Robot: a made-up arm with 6 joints.
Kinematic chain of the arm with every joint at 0, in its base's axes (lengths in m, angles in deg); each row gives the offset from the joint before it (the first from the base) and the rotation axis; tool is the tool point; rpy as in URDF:
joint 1: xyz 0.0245 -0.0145 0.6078 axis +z
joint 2: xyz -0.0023 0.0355 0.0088 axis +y
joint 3: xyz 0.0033 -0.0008 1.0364 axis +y
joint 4: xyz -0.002 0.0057 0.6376 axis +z
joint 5: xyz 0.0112 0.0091 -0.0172 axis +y
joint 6: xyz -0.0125 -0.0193 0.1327 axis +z
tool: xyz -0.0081 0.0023 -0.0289 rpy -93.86 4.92 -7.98
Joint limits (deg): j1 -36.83..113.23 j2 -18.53..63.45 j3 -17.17..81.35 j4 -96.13..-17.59 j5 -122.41..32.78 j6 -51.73..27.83
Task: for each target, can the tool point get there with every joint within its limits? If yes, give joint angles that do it. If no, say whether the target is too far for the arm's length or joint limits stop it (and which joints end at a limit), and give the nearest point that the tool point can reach.
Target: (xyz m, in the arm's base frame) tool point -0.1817 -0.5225 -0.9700
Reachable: no: joint limits stop it (at a limit: joint 1, joint 2, joint 3, joint 4, joint 5, joint 6) | nearest point 1.0774 -0.7759 0.4635 | short by 1.925 m
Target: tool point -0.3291 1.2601 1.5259
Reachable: yes | joints 99.75 43.61 33.30 -80.72 -79.38 -34.70
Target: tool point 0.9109 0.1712 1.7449
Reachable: yes | joints 4.75 13.45 70.05 -60.93 -54.40 -33.65
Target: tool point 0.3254 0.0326 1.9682
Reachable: yes | joints -12.00 -10.10 69.38 -61.70 -108.06 -6.78
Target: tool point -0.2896 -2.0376 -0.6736
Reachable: no: too far | nearest point 1.0765 -0.8117 0.4782 | short by 2.167 m
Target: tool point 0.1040 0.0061 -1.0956
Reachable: no: joint limits stop it (at a limit: joint 2, joint 3, joint 4, joint 5, joint 6) | nearest point 1.2823 0.3114 0.4635 | short by 1.978 m
